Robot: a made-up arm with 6 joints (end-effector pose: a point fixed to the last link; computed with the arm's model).
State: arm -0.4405 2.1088 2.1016 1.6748 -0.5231 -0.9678
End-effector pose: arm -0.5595 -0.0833 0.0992 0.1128 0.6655 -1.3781
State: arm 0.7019 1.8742 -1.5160 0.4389 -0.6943 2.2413
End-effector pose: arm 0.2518 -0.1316 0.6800 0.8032 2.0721 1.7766
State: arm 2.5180 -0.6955 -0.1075 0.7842 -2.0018 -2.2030
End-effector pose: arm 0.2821 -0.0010 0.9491 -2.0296 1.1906 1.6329
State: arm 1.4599 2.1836 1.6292 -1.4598 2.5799 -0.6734
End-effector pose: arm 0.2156 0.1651 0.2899 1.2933 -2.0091 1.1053
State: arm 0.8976 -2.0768 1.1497 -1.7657 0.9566 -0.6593
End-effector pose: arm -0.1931 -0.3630 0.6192 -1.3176 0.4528 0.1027
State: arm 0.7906 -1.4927 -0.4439 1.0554 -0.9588 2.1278
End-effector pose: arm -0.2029 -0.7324 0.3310 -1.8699 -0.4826 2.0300
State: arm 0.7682 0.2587 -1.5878 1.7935 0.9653 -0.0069
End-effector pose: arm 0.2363 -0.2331 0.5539 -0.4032 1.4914 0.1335
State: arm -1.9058 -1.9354 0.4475 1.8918 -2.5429 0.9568
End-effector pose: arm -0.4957 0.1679 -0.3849 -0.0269 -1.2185 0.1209
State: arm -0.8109 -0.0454 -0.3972 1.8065 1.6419 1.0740
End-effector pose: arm 0.2549 -0.0446 0.1754 0.2862 1.2884 -0.9076
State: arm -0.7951 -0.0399 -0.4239 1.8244 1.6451 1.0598
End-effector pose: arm 0.2540 -0.0483 0.1801 0.2721 1.3010 -0.8831
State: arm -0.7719 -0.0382 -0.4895 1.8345 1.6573 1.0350
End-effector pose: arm 0.2524 -0.0583 0.1907 0.2712 1.3260 -0.8402
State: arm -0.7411 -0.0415 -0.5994 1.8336 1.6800 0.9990
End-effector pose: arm 0.2504 -0.0764 0.2074 0.2881 1.3634 -0.7772
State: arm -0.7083 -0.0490 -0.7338 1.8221 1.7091 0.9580
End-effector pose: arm 0.2488 -0.1004 0.2263 0.3198 1.4059 -0.7057
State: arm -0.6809 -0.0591 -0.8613 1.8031 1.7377 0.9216
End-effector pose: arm 0.2485 -0.1251 0.2419 0.3583 1.4452 -0.6431
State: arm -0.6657 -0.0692 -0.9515 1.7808 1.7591 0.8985
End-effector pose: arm 0.2494 -0.1440 0.2507 0.3947 1.4741 -0.6055
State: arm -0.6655 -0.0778 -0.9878 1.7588 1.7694 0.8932
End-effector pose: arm 0.2512 -0.1527 0.2520 0.4218 1.4889 -0.6002
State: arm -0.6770 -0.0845 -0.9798 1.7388 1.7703 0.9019
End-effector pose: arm 0.2530 -0.1524 0.2482 0.4397 1.4911 -0.6198
